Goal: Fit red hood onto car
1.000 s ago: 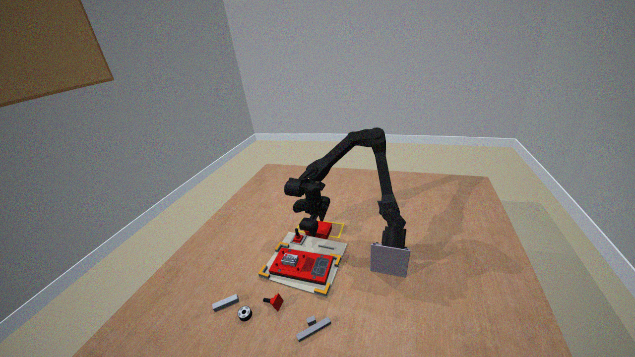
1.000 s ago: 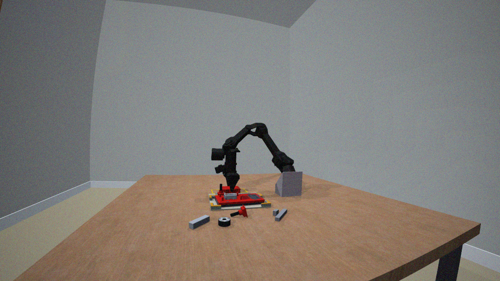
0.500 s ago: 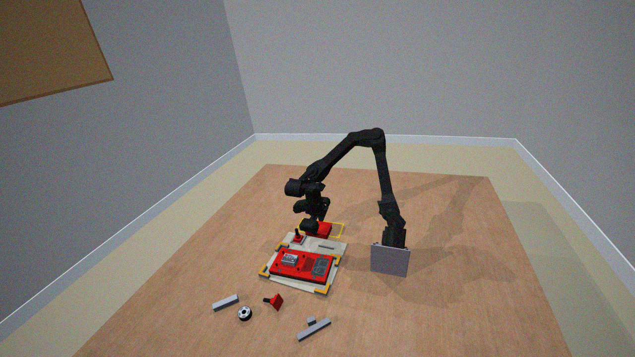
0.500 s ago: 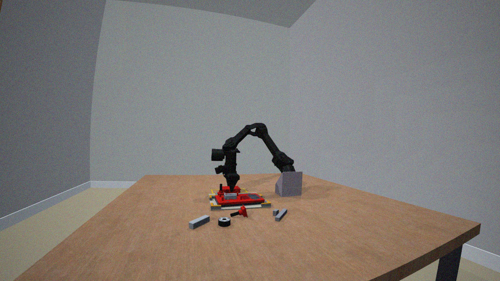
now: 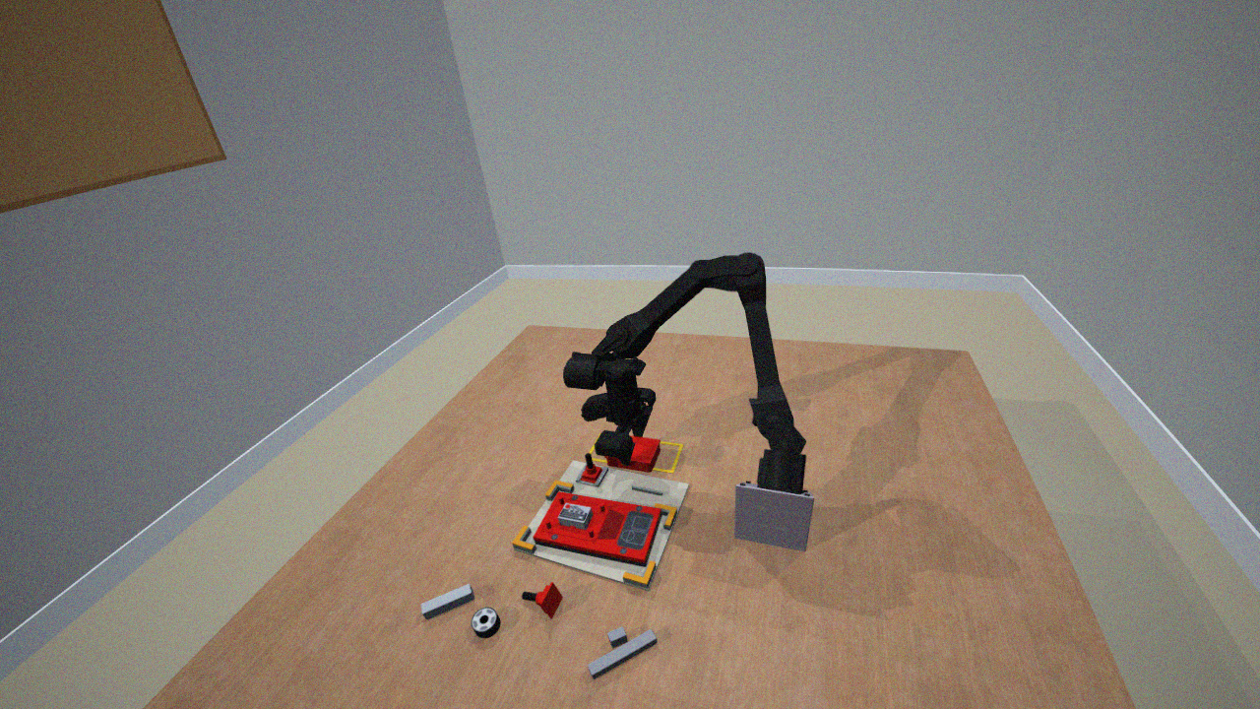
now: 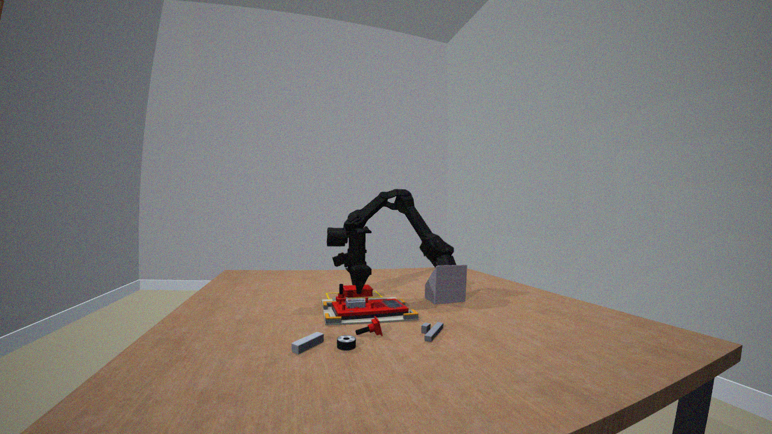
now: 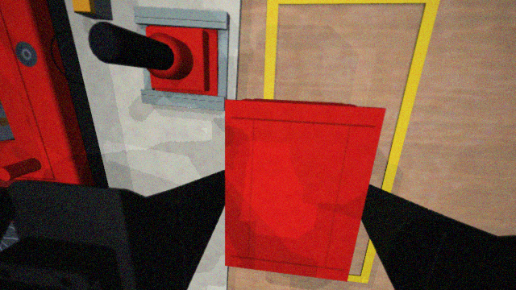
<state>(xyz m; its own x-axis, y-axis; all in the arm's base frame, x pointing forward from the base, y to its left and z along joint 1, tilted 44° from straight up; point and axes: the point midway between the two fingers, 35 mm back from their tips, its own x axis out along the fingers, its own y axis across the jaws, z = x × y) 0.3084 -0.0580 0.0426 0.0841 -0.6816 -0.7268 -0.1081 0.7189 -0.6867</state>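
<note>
Right now the grey engine block is 2 cm ahead of my gripper tip and 19 cm to the left of it. Round my gripper tip: black wheel (5 cm ahead, 40 cm to the left, 1 cm below); then red hood (right at my gripper tip).
</note>
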